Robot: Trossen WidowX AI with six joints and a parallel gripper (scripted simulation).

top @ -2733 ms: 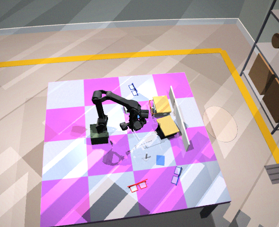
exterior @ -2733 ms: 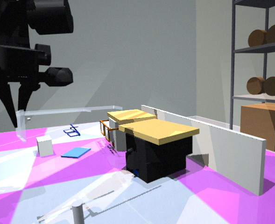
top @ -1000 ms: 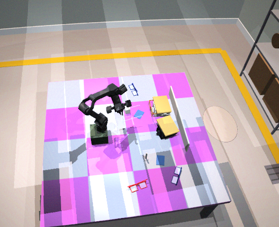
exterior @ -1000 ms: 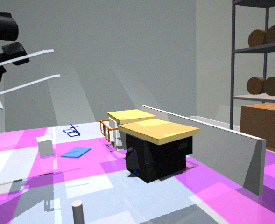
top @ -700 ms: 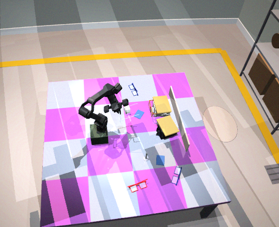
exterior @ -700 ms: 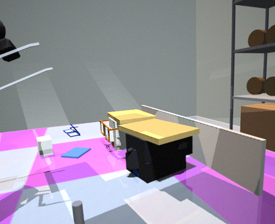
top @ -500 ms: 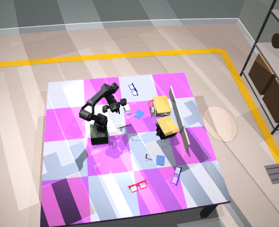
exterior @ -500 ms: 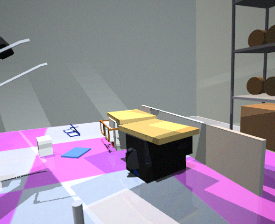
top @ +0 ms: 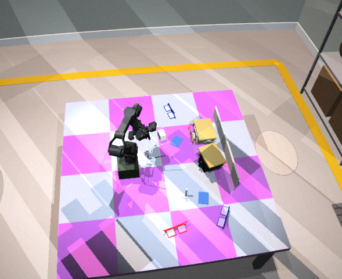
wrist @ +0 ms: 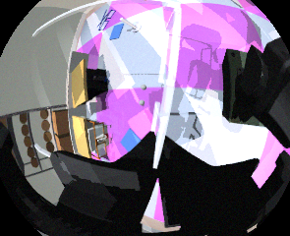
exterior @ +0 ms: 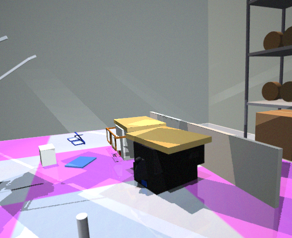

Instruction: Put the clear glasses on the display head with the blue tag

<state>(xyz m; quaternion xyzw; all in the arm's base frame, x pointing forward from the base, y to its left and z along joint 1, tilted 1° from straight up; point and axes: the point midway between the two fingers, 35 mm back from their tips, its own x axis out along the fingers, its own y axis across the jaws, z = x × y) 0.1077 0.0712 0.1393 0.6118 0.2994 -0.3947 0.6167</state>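
Right now my gripper tip is 36 cm short of the black display head, 7 cm to the left of it and 15 cm above it. The rest, counted from my gripper tip: grey peg: 20 cm ahead, 28 cm to the right, 19 cm below; white cube: 9 cm ahead, 18 cm to the left, 18 cm below; white display head: 35 cm ahead, 15 cm to the left, 15 cm below.
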